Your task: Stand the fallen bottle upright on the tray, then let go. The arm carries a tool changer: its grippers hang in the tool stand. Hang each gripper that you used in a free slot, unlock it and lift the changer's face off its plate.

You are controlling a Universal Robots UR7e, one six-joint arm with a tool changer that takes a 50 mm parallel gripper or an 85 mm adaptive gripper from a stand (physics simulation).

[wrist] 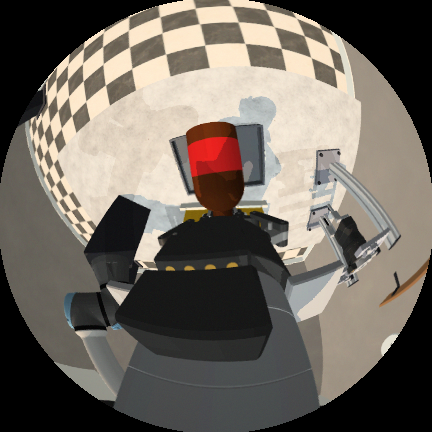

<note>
In view: a brown bottle [214, 158] and a tool stand [327, 168].
</note>
